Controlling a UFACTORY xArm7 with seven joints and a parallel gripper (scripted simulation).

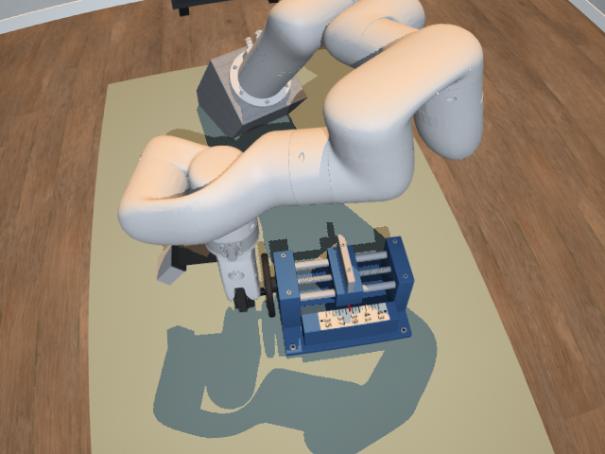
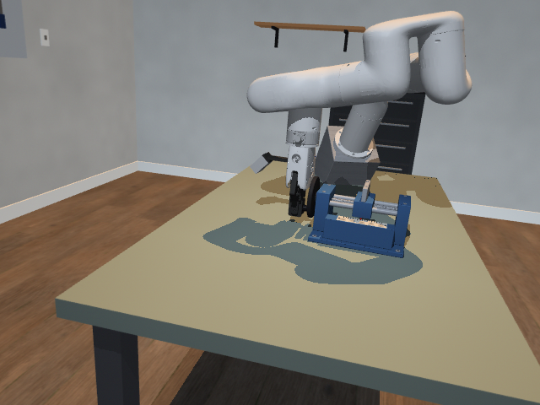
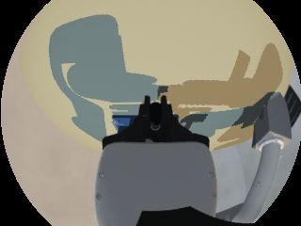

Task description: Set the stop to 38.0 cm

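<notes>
My hand is 2 cm to the right of the handwheel, 1 cm below it and 1 cm short of it. Also, from my hand: stop plate (15 cm to the left, 5 cm ahead, 5 cm above).
</notes>
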